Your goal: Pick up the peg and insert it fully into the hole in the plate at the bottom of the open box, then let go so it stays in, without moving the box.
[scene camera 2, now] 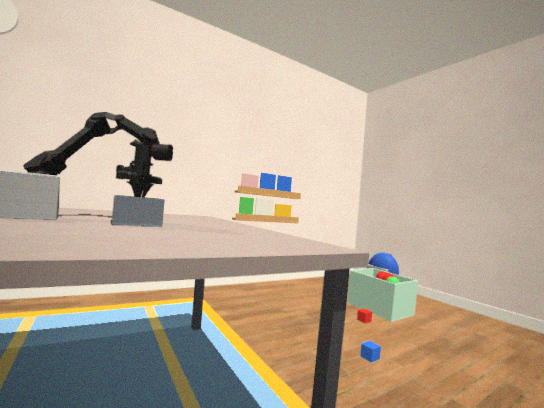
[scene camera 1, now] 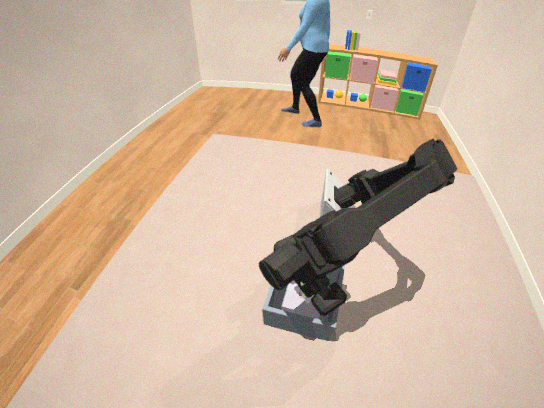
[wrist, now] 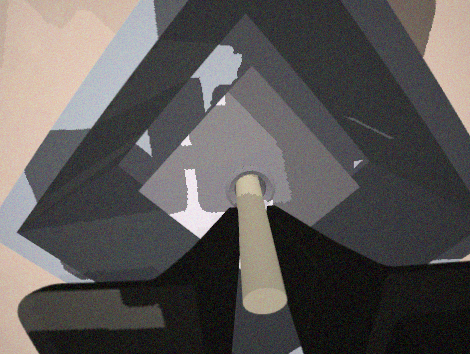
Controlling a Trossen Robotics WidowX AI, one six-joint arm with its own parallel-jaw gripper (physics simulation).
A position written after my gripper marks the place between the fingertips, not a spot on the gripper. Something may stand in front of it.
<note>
In view: my gripper [scene camera 1: 304, 290], a blue-grey box [scene camera 1: 322, 328], a beige round peg [wrist: 263, 292] and a grey plate [scene camera 1: 293, 301].
The blue-grey box is seen too in scene camera 2 [scene camera 2: 127, 210] and in the wrist view [wrist: 358, 82]. The grey plate shows as well in the wrist view [wrist: 251, 130]. My gripper is seen too in scene camera 2 [scene camera 2: 138, 201] and in the wrist view [wrist: 252, 215]. Scene camera 2 misses the grey plate, which is hidden by the blue-grey box.
</note>
